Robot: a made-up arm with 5 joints.
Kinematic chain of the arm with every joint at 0, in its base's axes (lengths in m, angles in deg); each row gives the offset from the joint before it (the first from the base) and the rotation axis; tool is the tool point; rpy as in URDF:
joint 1: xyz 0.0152 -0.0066 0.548 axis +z
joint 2: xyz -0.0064 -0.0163 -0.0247 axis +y
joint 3: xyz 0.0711 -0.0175 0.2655 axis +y
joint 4: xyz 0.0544 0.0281 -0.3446 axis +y
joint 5: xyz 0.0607 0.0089 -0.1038 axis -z
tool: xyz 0.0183 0.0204 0 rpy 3.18 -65.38 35.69
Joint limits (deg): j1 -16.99..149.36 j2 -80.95..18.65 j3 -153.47..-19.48 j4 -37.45..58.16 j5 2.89..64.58
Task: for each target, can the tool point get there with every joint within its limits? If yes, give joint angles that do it. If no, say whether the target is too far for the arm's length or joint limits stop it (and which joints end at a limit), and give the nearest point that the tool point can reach.
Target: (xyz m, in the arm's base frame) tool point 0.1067 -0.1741 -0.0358
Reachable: no: joint limits stop it (at a limit: joint 1, joint 2, joint 3, joint 5) | nearest point 0.1903 -0.0649 0.2745 | short by 0.339 m
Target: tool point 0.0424 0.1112 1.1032
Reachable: yes | joints 70.58 -55.45 -71.73 14.80 26.09
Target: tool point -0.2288 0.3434 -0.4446
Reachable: no: too far | nearest point -0.1316 0.2040 0.2799 | short by 0.744 m
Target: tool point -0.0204 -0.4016 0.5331
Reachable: no: joint limits stop it (at a limit: joint 2, joint 3, joint 4) | nearest point -0.0450 -0.6741 0.7001 | short by 0.321 m
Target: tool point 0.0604 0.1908 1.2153
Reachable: yes | joints 75.15 -20.85 -116.13 15.01 40.33
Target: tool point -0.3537 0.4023 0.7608
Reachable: yes | joints 131.00 1.15 -75.00 16.67 33.47
